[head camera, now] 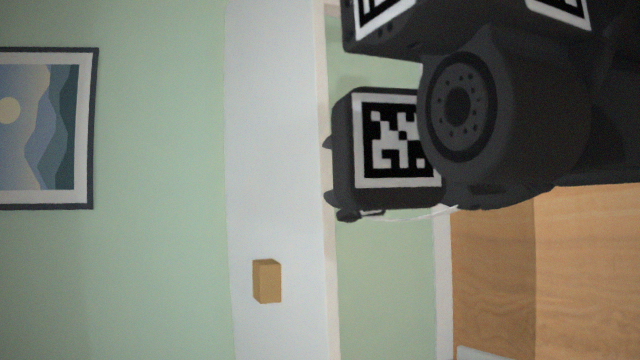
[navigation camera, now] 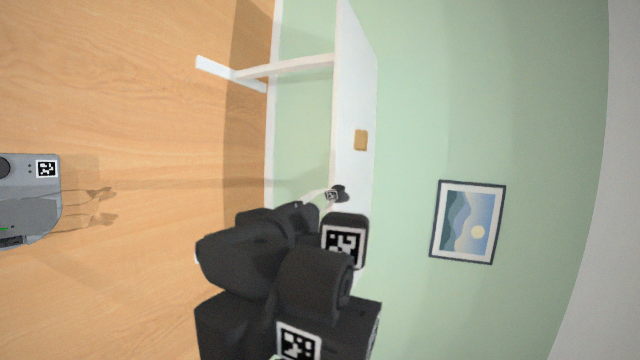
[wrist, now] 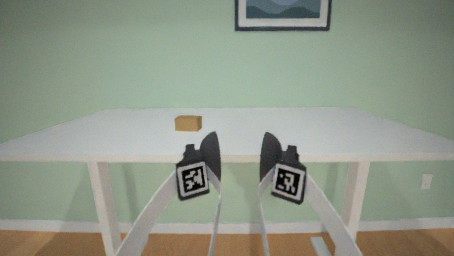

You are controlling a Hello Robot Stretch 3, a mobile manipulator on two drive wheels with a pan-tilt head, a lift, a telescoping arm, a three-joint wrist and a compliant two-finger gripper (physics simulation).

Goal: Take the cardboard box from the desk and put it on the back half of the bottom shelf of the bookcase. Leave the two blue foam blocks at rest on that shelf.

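Frame: origin at the robot's base, x right, y back, z down, level; millimetres.
Seen in the pictures: gripper, fingertip midpoint: (navigation camera: 341,207).
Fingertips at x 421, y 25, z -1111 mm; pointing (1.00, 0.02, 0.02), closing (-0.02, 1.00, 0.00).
Note:
Pixels of each thing's middle, then the offset from my fingertips to it. "*": a spot on its surface instead. Level surfaces: height alone.
- cardboard box, body centre: (head camera: 266,281) (navigation camera: 361,140) dx +654, dy -193, dz +136 mm
- white desk, surface height: dz +160 mm
- desk leg, surface spot: (navigation camera: 300,64) * dx +720, dy -652, dz +534 mm
- wood floor, surface height: dz +1111 mm
The cardboard box (head camera: 267,281) (navigation camera: 361,140) (wrist: 188,123) is small and tan and sits on the white desk (head camera: 280,150) (navigation camera: 354,90) (wrist: 300,131), toward the wall. My gripper (navigation camera: 338,194) (wrist: 240,149) is open, with nothing between its fingers. It points level toward the desk, close to the front edge in the picture. In the wrist view the box appears left of the left finger and farther away, apart from it. In the head camera view the wrist hides the fingers. The bookcase and the blue foam blocks do not show.
A desk leg (navigation camera: 300,64) (wrist: 102,200) stands at each side in the wrist view. A framed picture (head camera: 92,125) (navigation camera: 467,222) (wrist: 282,24) hangs on the green wall behind the desk. My grey base (navigation camera: 32,192) stands on the wood floor (navigation camera: 150,125) away from the desk.

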